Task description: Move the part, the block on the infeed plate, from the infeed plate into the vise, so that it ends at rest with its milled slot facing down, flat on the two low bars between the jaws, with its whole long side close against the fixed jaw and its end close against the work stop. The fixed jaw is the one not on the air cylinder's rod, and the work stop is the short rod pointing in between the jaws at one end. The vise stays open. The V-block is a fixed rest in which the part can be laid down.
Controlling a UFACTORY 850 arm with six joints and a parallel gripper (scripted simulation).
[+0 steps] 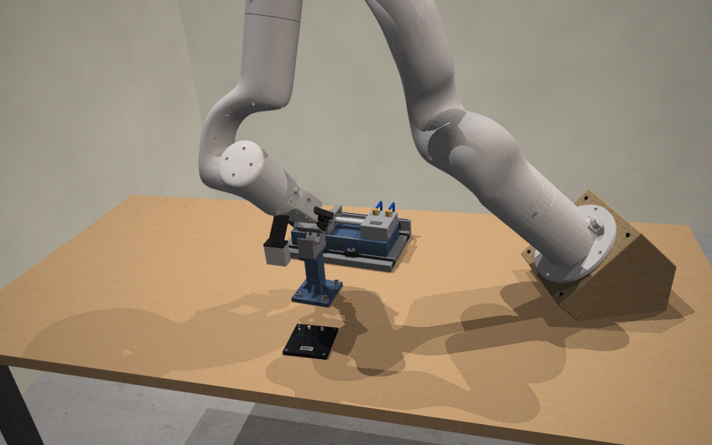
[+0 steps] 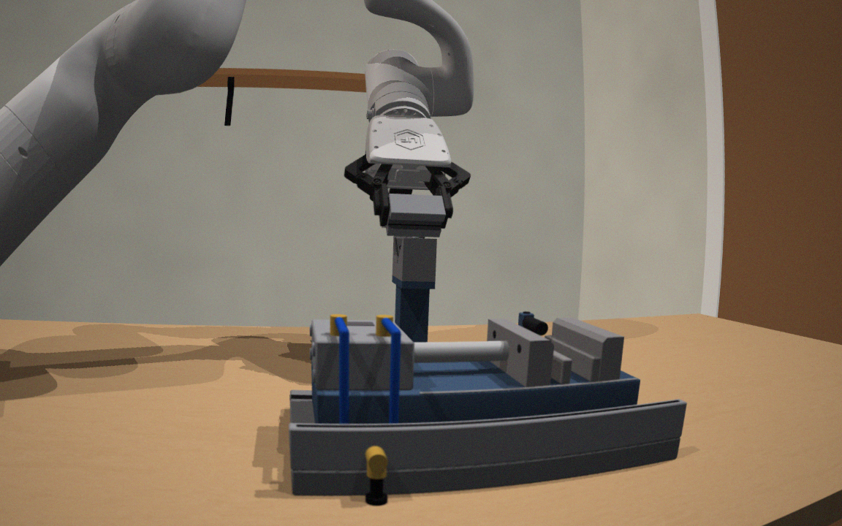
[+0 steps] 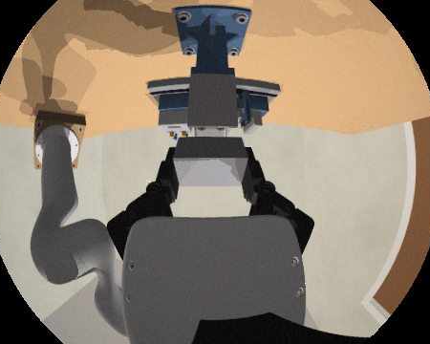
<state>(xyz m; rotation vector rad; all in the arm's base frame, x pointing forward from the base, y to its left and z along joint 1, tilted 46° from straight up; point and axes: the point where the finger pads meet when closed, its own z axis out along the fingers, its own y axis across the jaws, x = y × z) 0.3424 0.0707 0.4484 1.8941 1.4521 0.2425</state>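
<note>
My gripper is now 10 mm to the left of the part and 10 mm above it. Round my hand: black infeed plate 190 mm below, 150 mm to the left, 80 mm behind; then cylinder rod 220 mm to the right, 120 mm below, 40 mm ahead; then work stop 160 mm to the right, 110 mm ahead, 100 mm below.
</note>
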